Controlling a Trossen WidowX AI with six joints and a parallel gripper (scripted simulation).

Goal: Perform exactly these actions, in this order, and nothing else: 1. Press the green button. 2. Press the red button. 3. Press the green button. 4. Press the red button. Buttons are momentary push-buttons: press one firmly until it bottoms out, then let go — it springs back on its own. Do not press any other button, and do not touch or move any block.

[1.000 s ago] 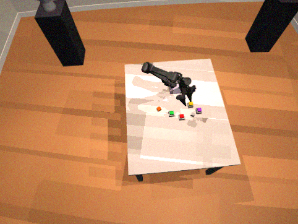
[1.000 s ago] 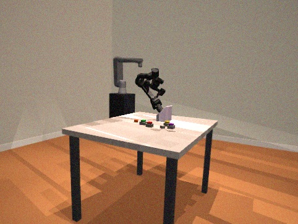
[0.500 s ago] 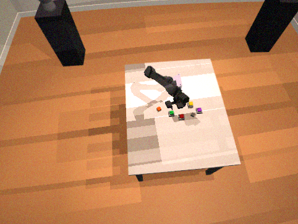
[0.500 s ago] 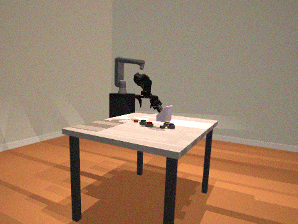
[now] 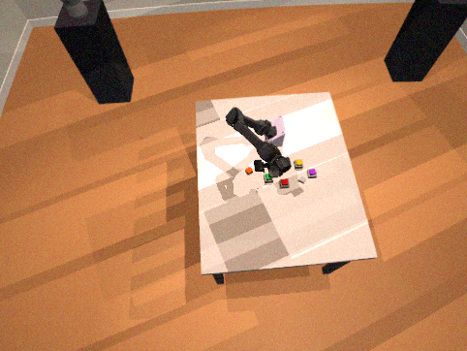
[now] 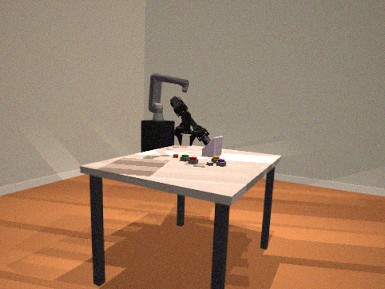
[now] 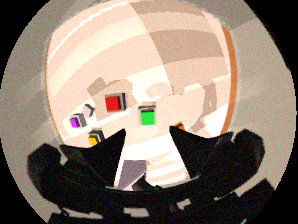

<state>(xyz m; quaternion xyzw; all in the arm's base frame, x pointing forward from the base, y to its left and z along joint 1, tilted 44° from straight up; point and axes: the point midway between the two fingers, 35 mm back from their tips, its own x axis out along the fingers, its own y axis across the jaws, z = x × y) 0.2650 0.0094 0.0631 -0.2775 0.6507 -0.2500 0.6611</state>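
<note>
My gripper tip is 7 cm above the green button and 1 cm past it. The rest, counted from my gripper tip: small grey block: 19 cm to the left, 9 cm below, 1 cm ahead; then orange block: 11 cm to the right, 9 cm below, 6 cm behind; then red button: 8 cm to the left, 7 cm below, 3 cm ahead.
</note>
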